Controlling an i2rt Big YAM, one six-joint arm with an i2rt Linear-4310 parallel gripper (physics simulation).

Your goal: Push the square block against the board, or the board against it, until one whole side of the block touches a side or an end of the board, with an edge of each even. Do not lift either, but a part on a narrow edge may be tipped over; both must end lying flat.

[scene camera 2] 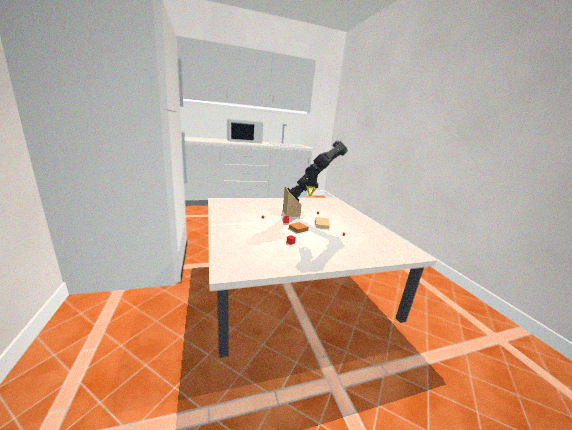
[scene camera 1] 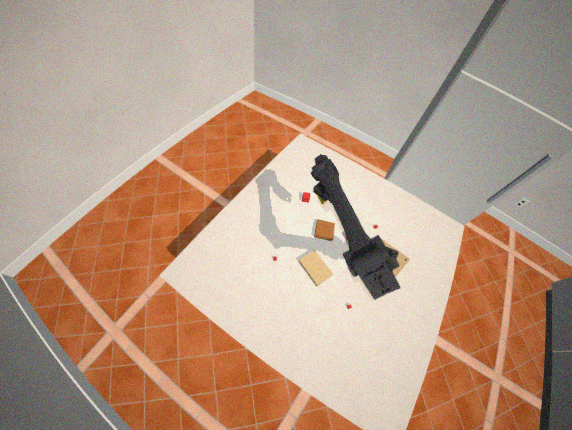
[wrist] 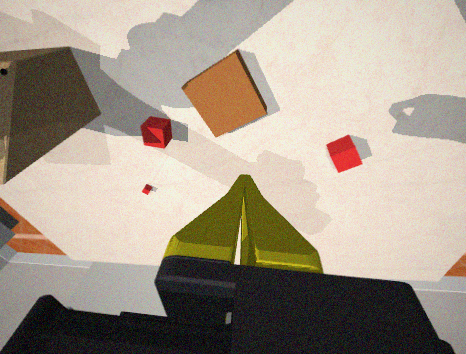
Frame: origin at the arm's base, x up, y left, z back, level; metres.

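Seen in the pictures: gripper, fingertip midpoint: (scene camera 2: 309,196) (scene camera 1: 323,203) (wrist: 244,182); arm's base at its link origin: (scene camera 2: 292,195).
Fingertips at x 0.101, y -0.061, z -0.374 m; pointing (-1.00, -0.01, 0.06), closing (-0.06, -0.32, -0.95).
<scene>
Offsets run from my fingertips to a thing's top centre.
The square block {dz +0.062, dx -0.230, dy -0.023 m} (scene camera 1: 325,229) (scene camera 2: 298,227) (wrist: 226,94) is orange-brown and lies flat on the table. The tan board {dz +0.104, dx -0.230, dy +0.197 m} (scene camera 1: 315,268) (scene camera 2: 322,223) lies flat near it, with a strip of table between the two. They do not touch, and their sides are at an angle to each other. The board does not show in the wrist view. My gripper (scene camera 1: 323,200) (scene camera 2: 311,193) (wrist: 244,182) has olive-yellow fingers, shut with nothing between them. It hangs high above the table, away from the block and the board. The arm covers most of it in scene camera 1.
A red cube {dz -0.117, dx -0.219, dy -0.163 m} (scene camera 1: 306,197) (scene camera 2: 291,240) (wrist: 344,154) stands on one side of the block, another red cube {dz +0.207, dx -0.219, dy -0.056 m} (scene camera 2: 286,219) (wrist: 156,132) on the other. Tiny red cubes {dz -0.097, dx -0.243, dy +0.250 m} (scene camera 1: 274,258) (scene camera 2: 343,234) (wrist: 147,189) lie farther out. A tan wedge-shaped stand (scene camera 2: 291,204) (wrist: 50,107) is at the arm's base.
</scene>
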